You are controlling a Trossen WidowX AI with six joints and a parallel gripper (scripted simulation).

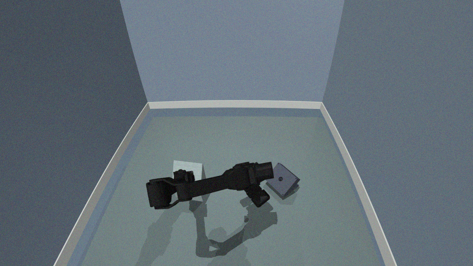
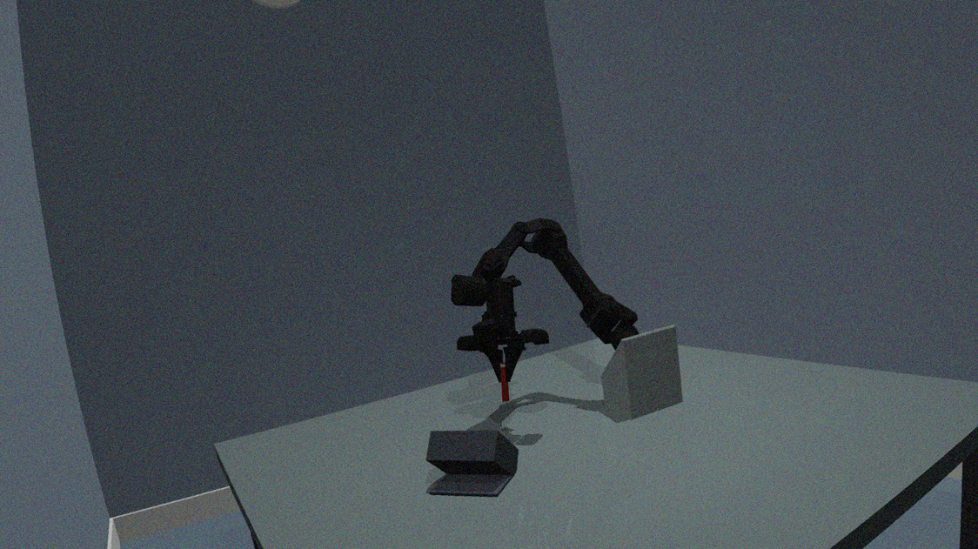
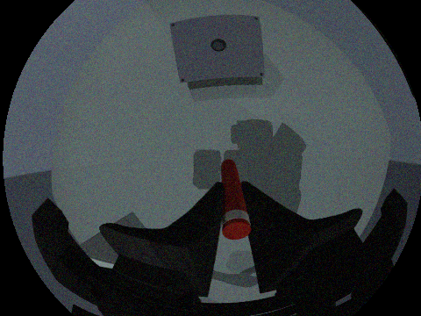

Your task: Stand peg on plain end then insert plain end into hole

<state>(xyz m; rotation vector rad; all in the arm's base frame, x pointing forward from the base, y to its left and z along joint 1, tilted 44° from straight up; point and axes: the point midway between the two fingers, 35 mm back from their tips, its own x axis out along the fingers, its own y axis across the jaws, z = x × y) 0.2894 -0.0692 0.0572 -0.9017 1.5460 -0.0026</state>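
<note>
The panel is 160 mm ahead of my gripper tip, 110 mm to the left of it and 80 mm below it. Also, from my gripper tip: peg: 20 mm above.
</note>
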